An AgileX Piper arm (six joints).
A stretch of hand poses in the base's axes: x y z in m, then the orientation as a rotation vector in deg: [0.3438, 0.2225, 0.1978, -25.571, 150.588, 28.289]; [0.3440, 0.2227, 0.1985, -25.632, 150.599, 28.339]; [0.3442, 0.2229, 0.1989, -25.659, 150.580, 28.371]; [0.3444, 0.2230, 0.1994, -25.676, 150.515, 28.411]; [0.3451, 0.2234, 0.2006, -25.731, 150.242, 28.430]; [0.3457, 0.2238, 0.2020, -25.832, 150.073, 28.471]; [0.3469, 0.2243, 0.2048, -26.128, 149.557, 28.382]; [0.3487, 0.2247, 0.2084, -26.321, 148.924, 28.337]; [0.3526, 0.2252, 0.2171, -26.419, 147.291, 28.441]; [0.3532, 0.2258, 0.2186, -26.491, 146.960, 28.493]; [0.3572, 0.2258, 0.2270, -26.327, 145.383, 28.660]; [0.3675, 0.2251, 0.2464, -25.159, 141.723, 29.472]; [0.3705, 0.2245, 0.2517, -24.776, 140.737, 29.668]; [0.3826, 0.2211, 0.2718, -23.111, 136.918, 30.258]
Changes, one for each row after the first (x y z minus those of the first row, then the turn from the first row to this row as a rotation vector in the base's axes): [0.0002, 0.0002, 0.0007, 0.019, 0.024, 0.053]; [0.0004, 0.0004, 0.0011, 0.040, 0.015, 0.077]; [0.0006, 0.0005, 0.0016, 0.081, -0.036, 0.094]; [0.0013, 0.0009, 0.0028, 0.156, -0.290, 0.128]; [0.0019, 0.0013, 0.0042, 0.209, -0.438, 0.201]; [0.0031, 0.0018, 0.0070, 0.234, -0.949, 0.379]; [0.0049, 0.0022, 0.0106, 0.337, -1.559, 0.490]; [0.0088, 0.0027, 0.0193, 0.821, -3.078, 0.533]; [0.0094, 0.0033, 0.0208, 0.931, -3.377, 0.586]; [0.0134, 0.0033, 0.0292, 1.493, -4.828, 0.459]; [0.0237, 0.0026, 0.0486, 3.249, -8.075, -0.324]; [0.0267, 0.0020, 0.0539, 3.725, -8.953, -0.590]; [0.0388, -0.0014, 0.0740, 5.509, -12.387, -1.795]
